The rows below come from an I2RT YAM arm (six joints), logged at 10 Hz.
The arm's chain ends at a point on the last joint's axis. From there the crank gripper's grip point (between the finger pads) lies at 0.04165 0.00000 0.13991 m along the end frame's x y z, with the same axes.
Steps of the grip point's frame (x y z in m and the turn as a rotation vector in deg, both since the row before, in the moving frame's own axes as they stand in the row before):
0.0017 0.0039 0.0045 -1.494 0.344 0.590
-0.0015 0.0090 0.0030 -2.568 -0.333 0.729
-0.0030 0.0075 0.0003 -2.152 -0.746 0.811
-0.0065 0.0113 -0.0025 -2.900 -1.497 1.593
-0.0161 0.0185 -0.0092 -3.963 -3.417 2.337
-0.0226 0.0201 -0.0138 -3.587 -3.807 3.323
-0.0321 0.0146 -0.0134 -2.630 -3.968 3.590
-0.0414 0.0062 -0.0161 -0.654 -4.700 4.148
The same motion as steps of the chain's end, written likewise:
0.0009 -0.0002 0.0048 -1.494 0.344 0.590
-0.0006 0.0022 0.0029 -2.568 -0.333 0.729
-0.0011 0.0017 -0.0001 -2.152 -0.746 0.811
-0.0027 0.0031 -0.0033 -2.900 -1.497 1.593
-0.0075 0.0072 -0.0110 -3.963 -3.417 2.337
-0.0129 0.0091 -0.0159 -3.587 -3.807 3.323
-0.0220 0.0058 -0.0157 -2.630 -3.968 3.590
-0.0296 0.0020 -0.0190 -0.654 -4.700 4.148

